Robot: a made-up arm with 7 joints. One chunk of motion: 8 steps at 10 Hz.
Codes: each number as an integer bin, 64 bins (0 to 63) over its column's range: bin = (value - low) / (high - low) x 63, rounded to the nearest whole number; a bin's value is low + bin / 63 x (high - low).
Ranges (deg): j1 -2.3..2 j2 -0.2..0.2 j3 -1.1..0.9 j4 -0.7..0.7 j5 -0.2..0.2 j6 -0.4..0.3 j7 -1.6..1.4
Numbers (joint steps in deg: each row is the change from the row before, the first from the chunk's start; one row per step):
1: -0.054 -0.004 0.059 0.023 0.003 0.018 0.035
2: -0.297 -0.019 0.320 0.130 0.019 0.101 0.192
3: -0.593 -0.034 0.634 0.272 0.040 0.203 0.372
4: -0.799 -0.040 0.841 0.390 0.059 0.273 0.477
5: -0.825 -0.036 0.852 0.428 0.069 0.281 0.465
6: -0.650 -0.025 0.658 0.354 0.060 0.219 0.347
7: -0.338 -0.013 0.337 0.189 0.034 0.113 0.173
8: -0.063 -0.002 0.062 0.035 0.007 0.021 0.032
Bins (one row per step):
1: 33 31 37 33 32 38 34
2: 29 29 45 37 34 45 38
3: 25 26 55 44 38 54 41
4: 22 25 61 49 41 61 44
5: 22 26 61 51 42 61 43
6: 24 28 55 47 41 56 41
7: 29 29 45 40 37 46 37
8: 33 31 37 33 33 38 34

